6 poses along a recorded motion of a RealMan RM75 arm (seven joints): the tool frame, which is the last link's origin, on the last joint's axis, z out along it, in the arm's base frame.
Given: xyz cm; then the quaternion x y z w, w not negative.
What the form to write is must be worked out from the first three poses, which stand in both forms.
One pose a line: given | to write
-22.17, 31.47, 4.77, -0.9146, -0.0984, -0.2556, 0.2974 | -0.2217, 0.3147, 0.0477, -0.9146, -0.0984, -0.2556, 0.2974
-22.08, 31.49, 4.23, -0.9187, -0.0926, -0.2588, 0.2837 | -0.2208, 0.3149, 0.0423, -0.9187, -0.0926, -0.2588, 0.2837
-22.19, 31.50, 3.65, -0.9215, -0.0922, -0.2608, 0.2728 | -0.2219, 0.3150, 0.0365, -0.9215, -0.0922, -0.2608, 0.2728
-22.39, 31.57, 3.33, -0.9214, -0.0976, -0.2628, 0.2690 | -0.2239, 0.3157, 0.0333, -0.9214, -0.0976, -0.2628, 0.2690
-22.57, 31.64, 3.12, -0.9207, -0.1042, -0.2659, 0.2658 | -0.2257, 0.3164, 0.0312, -0.9207, -0.1042, -0.2659, 0.2658
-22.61, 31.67, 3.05, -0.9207, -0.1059, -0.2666, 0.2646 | -0.2261, 0.3167, 0.0305, -0.9207, -0.1059, -0.2666, 0.2646
